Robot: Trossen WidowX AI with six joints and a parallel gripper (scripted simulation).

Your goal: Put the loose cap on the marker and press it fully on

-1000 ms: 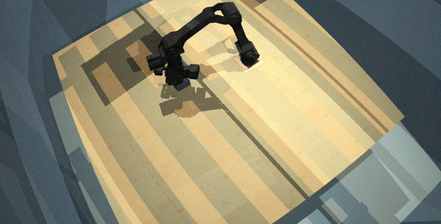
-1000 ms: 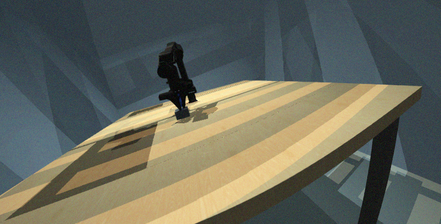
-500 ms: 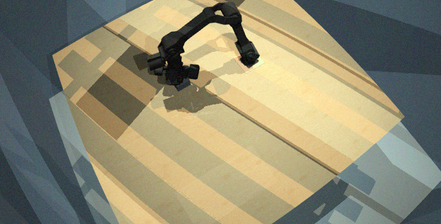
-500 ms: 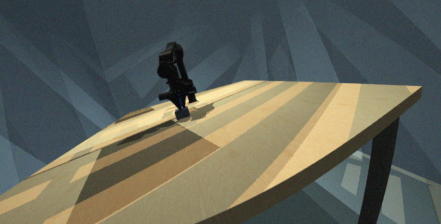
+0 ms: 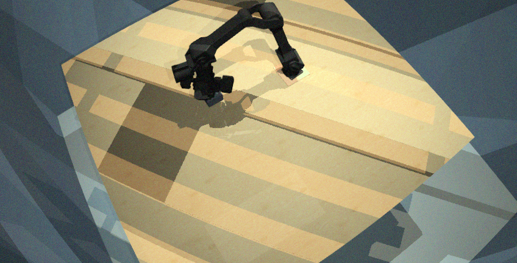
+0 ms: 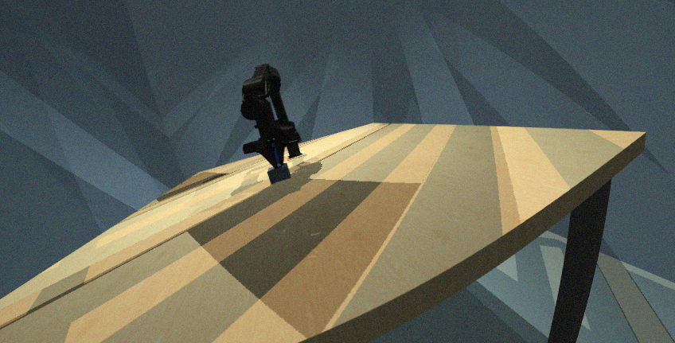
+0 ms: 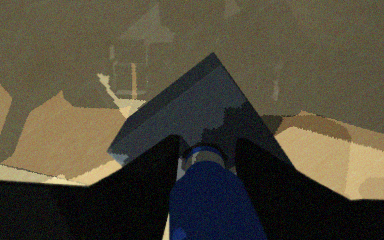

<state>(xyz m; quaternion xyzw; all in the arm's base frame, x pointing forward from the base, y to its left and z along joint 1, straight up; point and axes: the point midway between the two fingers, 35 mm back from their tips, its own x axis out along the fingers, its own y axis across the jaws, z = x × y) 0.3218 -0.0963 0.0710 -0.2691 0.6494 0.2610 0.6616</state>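
Now: the holder block 20 mm below my gripper tip, 10 mm to the right of it and 10 mm behind it. Round my gripper tip: blue cap (50 mm above, 10 mm to the right, 10 mm behind).
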